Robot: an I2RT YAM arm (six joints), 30 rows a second.
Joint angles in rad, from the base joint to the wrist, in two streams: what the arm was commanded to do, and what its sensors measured. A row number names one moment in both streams.
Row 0, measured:
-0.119 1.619 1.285 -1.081 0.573 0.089
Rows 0 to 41, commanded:
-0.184 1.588 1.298 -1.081 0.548 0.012
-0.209 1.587 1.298 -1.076 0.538 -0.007
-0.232 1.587 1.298 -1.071 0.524 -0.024
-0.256 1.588 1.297 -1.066 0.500 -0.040
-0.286 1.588 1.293 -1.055 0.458 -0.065
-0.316 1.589 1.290 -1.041 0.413 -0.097
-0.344 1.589 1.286 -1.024 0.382 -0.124
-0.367 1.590 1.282 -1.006 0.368 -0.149
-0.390 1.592 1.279 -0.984 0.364 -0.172
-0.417 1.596 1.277 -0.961 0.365 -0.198
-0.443 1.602 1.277 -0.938 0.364 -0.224
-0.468 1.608 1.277 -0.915 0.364 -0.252
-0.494 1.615 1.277 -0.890 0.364 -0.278
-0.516 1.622 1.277 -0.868 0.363 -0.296
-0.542 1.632 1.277 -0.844 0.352 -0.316
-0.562 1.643 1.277 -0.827 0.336 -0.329
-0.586 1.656 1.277 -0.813 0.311 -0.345
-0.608 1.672 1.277 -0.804 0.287 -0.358
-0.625 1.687 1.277 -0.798 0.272 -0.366
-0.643 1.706 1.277 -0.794 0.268 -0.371
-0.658 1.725 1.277 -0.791 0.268 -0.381
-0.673 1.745 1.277 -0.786 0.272 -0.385
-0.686 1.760 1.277 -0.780 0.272 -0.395
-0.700 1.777 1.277 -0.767 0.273 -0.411
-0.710 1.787 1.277 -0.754 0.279 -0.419
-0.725 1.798 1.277 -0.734 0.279 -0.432
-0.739 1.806 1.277 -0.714 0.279 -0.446
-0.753 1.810 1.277 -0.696 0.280 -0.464
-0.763 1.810 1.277 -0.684 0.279 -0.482
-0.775 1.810 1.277 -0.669 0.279 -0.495
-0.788 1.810 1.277 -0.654 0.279 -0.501
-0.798 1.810 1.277 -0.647 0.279 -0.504
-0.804 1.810 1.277 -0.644 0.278 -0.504
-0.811 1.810 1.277 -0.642 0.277 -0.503
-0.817 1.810 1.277 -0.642 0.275 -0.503
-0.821 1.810 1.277 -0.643 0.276 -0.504
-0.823 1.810 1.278 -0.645 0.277 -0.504
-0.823 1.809 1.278 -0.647 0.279 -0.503
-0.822 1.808 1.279 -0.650 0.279 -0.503
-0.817 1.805 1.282 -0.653 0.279 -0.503
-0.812 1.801 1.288 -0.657 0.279 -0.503
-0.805 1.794 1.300 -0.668 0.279 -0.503
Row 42, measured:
-0.822 1.812 1.283 -0.653 0.285 -0.497
